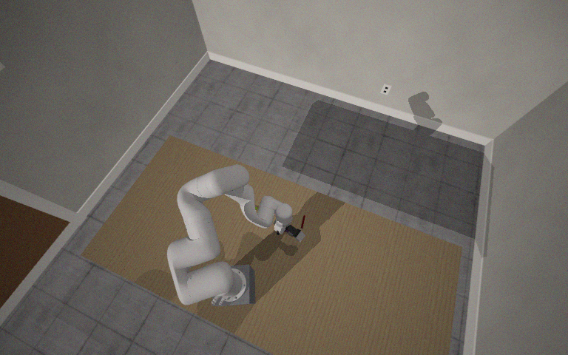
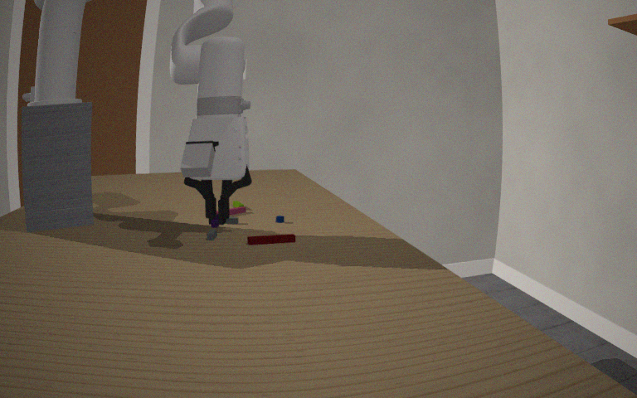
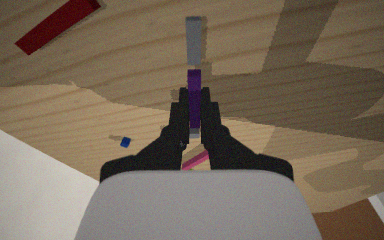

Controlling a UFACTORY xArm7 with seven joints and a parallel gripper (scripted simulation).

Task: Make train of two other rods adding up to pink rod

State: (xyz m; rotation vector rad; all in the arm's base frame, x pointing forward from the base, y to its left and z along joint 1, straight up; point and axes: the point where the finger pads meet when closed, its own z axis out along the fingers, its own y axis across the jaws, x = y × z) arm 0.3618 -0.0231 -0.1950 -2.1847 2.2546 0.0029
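Right now the grey rod is 6 cm to the left of my hand, 3 cm below it and 1 cm ahead of it. Also, from my hand: purple rod 2 cm below; then blue rod 10 cm ahead, 8 cm to the left, 3 cm below; then red rod 9 cm ahead, 7 cm to the right, 3 cm below.
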